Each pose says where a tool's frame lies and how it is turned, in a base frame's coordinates. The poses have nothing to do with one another.
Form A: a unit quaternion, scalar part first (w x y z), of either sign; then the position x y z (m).
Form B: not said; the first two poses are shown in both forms.
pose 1, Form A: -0.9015 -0.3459 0.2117 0.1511 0.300 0.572 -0.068
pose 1, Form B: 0.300 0.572 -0.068 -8.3 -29.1 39.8
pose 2, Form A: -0.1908 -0.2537 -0.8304 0.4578 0.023 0.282 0.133
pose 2, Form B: 0.023 0.282 0.133 -143.3 4.9 120.7
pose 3, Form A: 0.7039 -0.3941 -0.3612 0.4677 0.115 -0.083 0.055
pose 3, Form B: 0.115 -0.083 0.055 51.1 -61.3 -26.9
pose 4, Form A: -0.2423 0.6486 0.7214 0.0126 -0.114 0.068 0.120
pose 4, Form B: -0.114 0.068 0.120 -92.5 -19.5 -159.3
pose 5, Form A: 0.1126 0.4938 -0.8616 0.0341 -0.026 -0.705 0.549
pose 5, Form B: -0.026 -0.705 0.549 119.6 -9.2 170.1
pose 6, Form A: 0.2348 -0.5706 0.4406 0.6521 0.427 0.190 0.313
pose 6, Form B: 0.427 0.190 0.313 106.4 -32.5 -92.7
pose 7, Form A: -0.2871 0.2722 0.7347 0.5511 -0.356 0.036 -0.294
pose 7, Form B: -0.356 0.036 -0.294 -133.8 -7.0 -103.3
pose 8, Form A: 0.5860 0.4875 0.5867 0.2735 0.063 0.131 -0.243
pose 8, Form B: 0.063 0.131 -0.243 -57.2 72.6 123.2
